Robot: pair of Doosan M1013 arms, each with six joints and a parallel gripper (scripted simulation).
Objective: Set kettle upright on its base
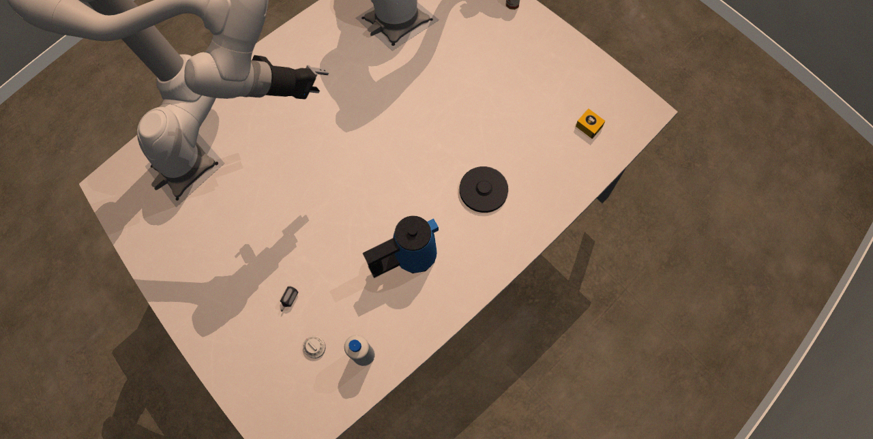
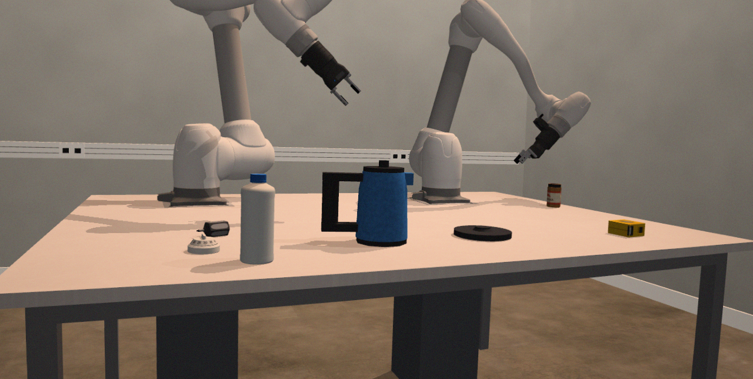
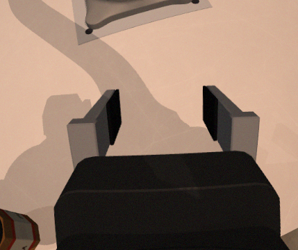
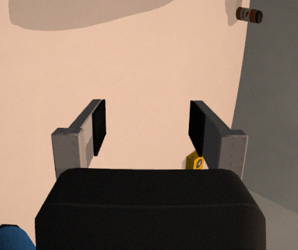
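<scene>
Right now the blue kettle is 430 mm ahead of my right hand, 280 mm below it and 70 mm to the right of it. Round my right hand: round black base: 410 mm ahead, 370 mm below, 250 mm to the left; white timer: 470 mm ahead, 440 mm to the right, 370 mm below; small dark tool: 420 mm to the right, 360 mm below, 310 mm ahead.
</scene>
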